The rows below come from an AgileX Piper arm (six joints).
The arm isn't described. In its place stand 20 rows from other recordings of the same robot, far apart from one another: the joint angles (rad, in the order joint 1, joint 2, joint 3, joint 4, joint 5, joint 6), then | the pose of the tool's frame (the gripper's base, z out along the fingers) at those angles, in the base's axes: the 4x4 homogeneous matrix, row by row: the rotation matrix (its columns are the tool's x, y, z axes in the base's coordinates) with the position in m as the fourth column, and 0 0 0 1 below.
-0.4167 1.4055 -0.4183 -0.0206 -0.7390 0.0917 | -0.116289 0.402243 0.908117 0.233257; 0.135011 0.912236 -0.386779 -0.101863; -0.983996 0.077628 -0.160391 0.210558; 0 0 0 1
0.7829 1.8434 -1.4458 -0.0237 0.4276 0.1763 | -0.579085 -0.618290 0.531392 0.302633; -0.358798 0.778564 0.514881 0.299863; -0.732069 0.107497 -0.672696 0.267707; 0 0 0 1
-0.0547 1.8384 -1.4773 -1.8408 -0.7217 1.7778 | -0.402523 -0.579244 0.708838 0.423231; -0.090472 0.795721 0.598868 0.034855; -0.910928 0.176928 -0.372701 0.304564; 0 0 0 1
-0.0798 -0.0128 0.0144 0.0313 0.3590 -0.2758 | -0.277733 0.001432 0.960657 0.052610; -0.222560 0.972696 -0.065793 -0.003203; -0.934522 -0.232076 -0.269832 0.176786; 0 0 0 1
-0.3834 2.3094 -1.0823 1.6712 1.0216 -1.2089 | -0.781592 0.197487 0.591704 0.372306; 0.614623 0.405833 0.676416 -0.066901; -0.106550 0.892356 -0.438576 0.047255; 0 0 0 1
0.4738 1.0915 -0.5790 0.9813 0.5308 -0.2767 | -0.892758 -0.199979 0.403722 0.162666; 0.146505 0.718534 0.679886 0.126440; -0.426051 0.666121 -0.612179 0.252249; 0 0 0 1
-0.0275 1.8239 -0.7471 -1.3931 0.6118 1.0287 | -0.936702 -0.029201 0.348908 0.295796; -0.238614 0.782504 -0.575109 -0.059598; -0.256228 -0.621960 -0.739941 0.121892; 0 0 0 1
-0.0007 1.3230 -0.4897 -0.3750 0.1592 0.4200 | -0.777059 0.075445 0.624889 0.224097; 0.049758 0.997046 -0.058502 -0.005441; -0.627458 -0.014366 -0.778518 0.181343; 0 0 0 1
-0.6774 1.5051 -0.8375 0.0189 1.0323 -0.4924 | -0.980711 0.194177 -0.022405 0.186324; 0.193225 0.980385 0.038843 -0.147979; 0.029508 0.033765 -0.998994 0.197303; 0 0 0 1
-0.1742 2.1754 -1.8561 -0.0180 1.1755 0.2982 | -0.880311 0.447604 0.157172 0.449004; 0.446460 0.893695 -0.044526 -0.080552; -0.160394 0.030974 -0.986567 0.207329; 0 0 0 1
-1.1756 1.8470 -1.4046 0.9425 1.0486 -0.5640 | -0.330713 0.560857 0.758991 0.206474; 0.862500 0.506054 0.001865 -0.329229; -0.383045 0.655247 -0.651098 0.258325; 0 0 0 1
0.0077 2.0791 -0.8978 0.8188 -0.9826 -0.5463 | -0.298627 0.571689 0.764195 0.375300; -0.010939 0.798629 -0.601724 -0.052402; -0.954307 -0.188051 -0.232239 0.117063; 0 0 0 1
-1.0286 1.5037 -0.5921 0.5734 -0.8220 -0.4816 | -0.112684 0.984925 0.131248 0.118240; 0.067257 0.139347 -0.987957 -0.266354; -0.991352 -0.102499 -0.081946 0.230741; 0 0 0 1
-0.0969 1.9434 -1.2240 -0.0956 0.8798 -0.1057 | -0.996432 -0.065326 0.053443 0.357254; -0.069438 0.994445 -0.079100 -0.041452; -0.047979 -0.082529 -0.995433 0.150944; 0 0 0 1
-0.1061 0.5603 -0.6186 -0.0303 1.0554 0.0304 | -0.782901 0.134079 0.607527 0.081351; 0.098923 0.990906 -0.091211 -0.011076; -0.614231 -0.011311 -0.789045 0.292097; 0 0 0 1
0.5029 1.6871 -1.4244 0.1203 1.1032 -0.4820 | -0.552845 -0.808513 0.201666 0.300364; -0.774634 0.587845 0.233196 0.176349; -0.307090 -0.027296 -0.951289 0.290312; 0 0 0 1
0.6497 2.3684 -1.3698 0.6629 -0.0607 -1.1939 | -0.224855 -0.811337 0.539603 0.367671; -0.807317 0.465210 0.363069 0.275065; -0.545601 -0.353993 -0.759611 0.038760; 0 0 0 1
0.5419 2.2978 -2.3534 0.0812 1.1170 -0.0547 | -0.697512 -0.562932 0.443378 0.435828; -0.442077 0.825018 0.352013 0.270118; -0.563955 0.049526 -0.824319 0.290770; 0 0 0 1
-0.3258 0.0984 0.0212 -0.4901 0.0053 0.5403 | -0.018889 0.323784 0.945943 0.061532; 0.059353 0.944806 -0.322209 -0.021028; -0.998058 0.050058 -0.037064 0.199651; 0 0 0 1
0.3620 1.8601 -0.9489 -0.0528 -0.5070 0.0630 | -0.298338 -0.371827 0.879056 0.364332; -0.094985 0.927992 0.360289 0.140462; -0.949722 0.023990 -0.312174 0.185158; 0 0 0 1
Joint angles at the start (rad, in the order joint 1, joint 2, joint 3, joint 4, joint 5, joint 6): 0.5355, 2.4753, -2.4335, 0.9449, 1.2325, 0.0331
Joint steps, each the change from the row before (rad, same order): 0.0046, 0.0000, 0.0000, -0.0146, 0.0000, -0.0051; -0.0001, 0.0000, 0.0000, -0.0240, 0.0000, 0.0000; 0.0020, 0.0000, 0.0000, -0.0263, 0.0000, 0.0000; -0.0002, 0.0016, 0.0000, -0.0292, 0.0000, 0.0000; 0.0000, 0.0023, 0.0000, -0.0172, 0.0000, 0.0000; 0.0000, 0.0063, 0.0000, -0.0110, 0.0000, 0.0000; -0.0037, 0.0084, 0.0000, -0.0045, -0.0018, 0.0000; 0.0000, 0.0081, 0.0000, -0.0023, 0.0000, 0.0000; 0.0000, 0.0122, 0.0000, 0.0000, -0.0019, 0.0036; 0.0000, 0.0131, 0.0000, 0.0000, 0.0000, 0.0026
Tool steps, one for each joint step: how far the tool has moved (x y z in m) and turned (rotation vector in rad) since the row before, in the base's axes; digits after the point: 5 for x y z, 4 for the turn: -0.00110, 0.00131, -0.00101, -0.0121, -0.0117, 0.0067; 0.00074, -0.00108, -0.00164, -0.0206, -0.0123, -0.0012; 0.00014, -0.00034, -0.00176, -0.0225, -0.0135, 0.0008; 0.00115, -0.00133, -0.00275, -0.0258, -0.0137, -0.0015; 0.00078, -0.00068, -0.00232, -0.0159, -0.0069, -0.0007; 0.00098, -0.00015, -0.00403, -0.0127, -0.0003, -0.0004; 0.00231, -0.00125, -0.00469, -0.0075, 0.0039, -0.0052; 0.00082, 0.00034, -0.00444, -0.0061, 0.0058, -0.0001; 0.00124, 0.00069, -0.00645, -0.0058, 0.0121, -0.0037; 0.00108, 0.00065, -0.00699, -0.0069, 0.0132, -0.0017
